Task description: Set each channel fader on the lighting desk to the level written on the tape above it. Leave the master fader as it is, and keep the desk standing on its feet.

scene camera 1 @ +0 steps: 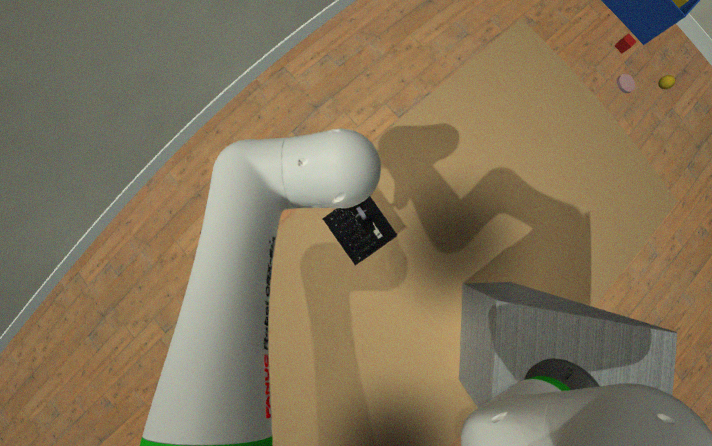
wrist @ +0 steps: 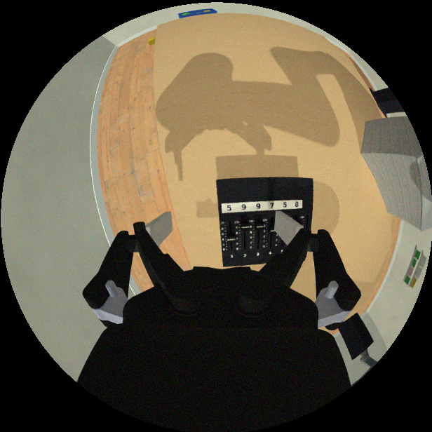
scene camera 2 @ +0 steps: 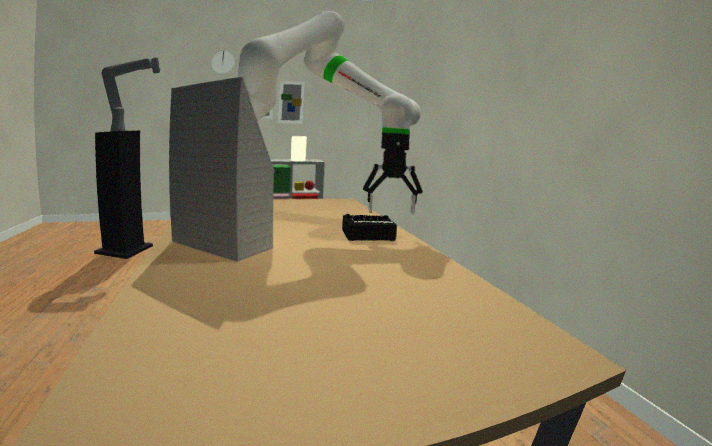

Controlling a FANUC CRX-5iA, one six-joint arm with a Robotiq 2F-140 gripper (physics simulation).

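Seen in the pictures: gripper, fingertip midpoint: (scene camera 2: 391, 212); arm's base, origin of the base link: (scene camera 2: 219, 127).
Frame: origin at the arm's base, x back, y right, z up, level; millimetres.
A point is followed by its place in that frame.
The black lighting desk (scene camera 1: 357, 242) @(z -304, x -409, y -269 mm) (scene camera 2: 370, 231) @(z -326, x -458, y -175 mm) (wrist: 265, 189) rests flat and upright on the table. Its white tape (wrist: 262, 206) reads 5, 9, 9, 7, 5, 8. In the wrist view, the channel 1 fader (wrist: 231, 239) sits around the middle of its slot; the channel 2 fader (wrist: 245, 227) and channel 3 fader (wrist: 260, 226) sit near the top. The channel 4 fader (wrist: 273, 230) is slightly lower and partly covered. A finger hides most of channels 5 and 6 and the master. My gripper (scene camera 2: 391, 204) @(z -274, x -523, y -248 mm) (wrist: 223, 220) is open and empty, above the desk and offset toward its channel 1 side.
A tall grey block (scene camera 1: 567, 330) @(z -1, x -124, y 45 mm) (scene camera 2: 204, 168) @(z -115, x -1, y 92 mm) (wrist: 392, 155) stands on the table (scene camera 2: 367, 357) @(z -359, x -496, y 521 mm) beside the arm. A black pedestal (scene camera 2: 119, 194) carries a small grey arm. On the floor are a blue bin (scene camera 1: 643, 23), a red block (scene camera 1: 625, 43), a pink disc (scene camera 1: 625, 83) and a yellow object (scene camera 1: 666, 81).
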